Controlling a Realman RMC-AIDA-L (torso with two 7-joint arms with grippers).
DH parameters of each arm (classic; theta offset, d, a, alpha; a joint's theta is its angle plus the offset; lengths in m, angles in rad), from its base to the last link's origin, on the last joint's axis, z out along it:
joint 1: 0 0.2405 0 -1.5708
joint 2: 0 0 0 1.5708
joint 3: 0 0.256 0 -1.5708
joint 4: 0 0 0 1.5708
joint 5: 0 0.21 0 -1.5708
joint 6: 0 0 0 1.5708
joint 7: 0 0.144 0 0
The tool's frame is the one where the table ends.
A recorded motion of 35 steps. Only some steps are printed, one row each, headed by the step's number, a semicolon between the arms.
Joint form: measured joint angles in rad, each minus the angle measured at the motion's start. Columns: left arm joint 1, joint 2, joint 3, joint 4, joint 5, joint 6, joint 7; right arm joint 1, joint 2, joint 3, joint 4, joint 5, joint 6, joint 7.
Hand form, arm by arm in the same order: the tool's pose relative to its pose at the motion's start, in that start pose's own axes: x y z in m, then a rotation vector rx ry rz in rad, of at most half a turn. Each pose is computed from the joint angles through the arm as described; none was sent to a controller.
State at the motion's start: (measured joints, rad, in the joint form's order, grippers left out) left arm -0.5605 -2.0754 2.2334 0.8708 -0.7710 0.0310 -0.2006; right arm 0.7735 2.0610 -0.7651 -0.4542 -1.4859 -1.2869 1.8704
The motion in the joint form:
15: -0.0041 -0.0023 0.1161 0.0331 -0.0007 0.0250 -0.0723; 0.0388 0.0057 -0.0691 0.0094 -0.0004 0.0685 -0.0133
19: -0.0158 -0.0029 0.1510 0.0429 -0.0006 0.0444 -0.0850; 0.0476 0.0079 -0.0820 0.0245 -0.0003 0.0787 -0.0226
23: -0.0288 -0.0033 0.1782 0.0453 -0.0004 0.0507 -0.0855; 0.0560 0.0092 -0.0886 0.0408 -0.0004 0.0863 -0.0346
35: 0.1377 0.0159 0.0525 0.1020 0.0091 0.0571 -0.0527; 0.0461 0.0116 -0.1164 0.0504 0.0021 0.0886 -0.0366
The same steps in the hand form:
15: -0.0164 0.0301 -0.0011 -0.0891 -0.0337 -0.0019; 0.0051 0.0022 0.0205 0.0223 0.0579 -0.0397
19: -0.0173 0.0416 -0.0008 -0.1254 -0.0303 0.0130; 0.0096 0.0022 0.0245 0.0248 0.0738 -0.0422
23: -0.0193 0.0493 -0.0002 -0.1491 -0.0372 0.0378; 0.0133 0.0020 0.0276 0.0269 0.0850 -0.0452
35: -0.0222 0.0033 -0.0224 -0.0242 0.0315 -0.1041; 0.0223 0.0001 0.0261 0.0327 0.1097 -0.0374

